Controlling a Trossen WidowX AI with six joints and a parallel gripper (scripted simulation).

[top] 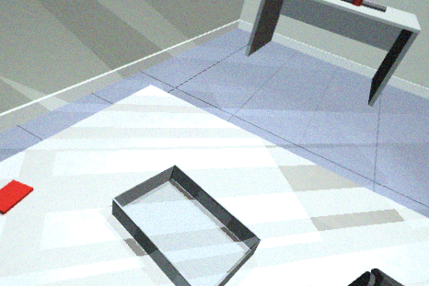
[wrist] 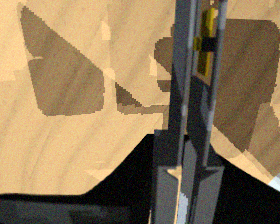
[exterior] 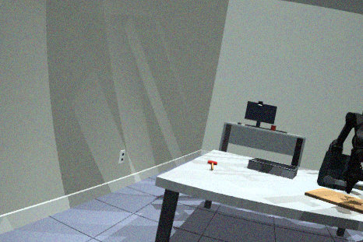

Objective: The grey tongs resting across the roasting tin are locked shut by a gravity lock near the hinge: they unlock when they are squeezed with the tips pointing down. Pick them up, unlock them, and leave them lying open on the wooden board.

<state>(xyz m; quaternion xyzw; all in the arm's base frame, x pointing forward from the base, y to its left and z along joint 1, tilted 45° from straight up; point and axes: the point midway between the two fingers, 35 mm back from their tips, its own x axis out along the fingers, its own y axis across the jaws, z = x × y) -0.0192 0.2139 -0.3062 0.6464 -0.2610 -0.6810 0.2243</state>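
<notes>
The wooden board is 4 cm below my gripper tip. Round my gripper tip: yellow lock piece (5 cm behind, 4 cm above); then grey roasting tin (37 cm ahead, 48 cm to the right, 2 cm below); then red object (73 cm ahead, 24 cm to the right, 4 cm below).
</notes>
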